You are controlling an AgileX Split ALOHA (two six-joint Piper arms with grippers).
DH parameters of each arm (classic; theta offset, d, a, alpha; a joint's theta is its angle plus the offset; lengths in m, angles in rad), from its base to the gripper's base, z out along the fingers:
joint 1: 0 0.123 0 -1.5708
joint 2: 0.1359 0 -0.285 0
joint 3: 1.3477 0 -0.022 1.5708
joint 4: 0 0.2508 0 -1.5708
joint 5: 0 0 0.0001 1.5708
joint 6: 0 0.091 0 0
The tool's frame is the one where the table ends.
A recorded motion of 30 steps. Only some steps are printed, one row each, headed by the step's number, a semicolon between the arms.
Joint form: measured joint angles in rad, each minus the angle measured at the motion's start. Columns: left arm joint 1, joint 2, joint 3, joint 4, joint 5, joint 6; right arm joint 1, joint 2, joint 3, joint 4, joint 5, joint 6.
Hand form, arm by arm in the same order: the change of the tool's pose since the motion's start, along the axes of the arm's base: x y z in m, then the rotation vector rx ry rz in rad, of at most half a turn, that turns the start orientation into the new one. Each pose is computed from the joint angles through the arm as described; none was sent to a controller.
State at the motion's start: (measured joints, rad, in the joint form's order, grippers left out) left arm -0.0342 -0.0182 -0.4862 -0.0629 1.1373 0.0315; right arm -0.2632 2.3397 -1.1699 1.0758 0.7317 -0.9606
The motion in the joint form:
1: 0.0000 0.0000 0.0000 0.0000 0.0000 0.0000; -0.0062 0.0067 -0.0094 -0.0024 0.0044 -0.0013
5: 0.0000 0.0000 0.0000 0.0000 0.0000 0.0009; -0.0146 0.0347 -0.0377 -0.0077 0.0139 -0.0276
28: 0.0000 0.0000 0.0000 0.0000 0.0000 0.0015; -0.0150 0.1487 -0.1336 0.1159 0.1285 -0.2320
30: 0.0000 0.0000 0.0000 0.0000 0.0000 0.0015; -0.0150 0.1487 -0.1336 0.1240 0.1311 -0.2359
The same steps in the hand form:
1: 0.0000 0.0000 0.0000 0.0000 0.0000 0.0000; 0.0013 -0.0025 -0.0010 0.0018 -0.0019 -0.0012
5: 0.0000 0.0000 0.0000 0.0008 -0.0001 -0.0005; 0.0049 -0.0064 -0.0071 0.0018 -0.0136 0.0201
28: 0.0000 0.0000 0.0000 0.0013 -0.0001 -0.0008; 0.0200 -0.0004 -0.0283 0.1162 -0.1163 0.1126
30: 0.0000 0.0000 0.0000 0.0013 -0.0001 -0.0008; 0.0204 -0.0002 -0.0279 0.1208 -0.1201 0.1092

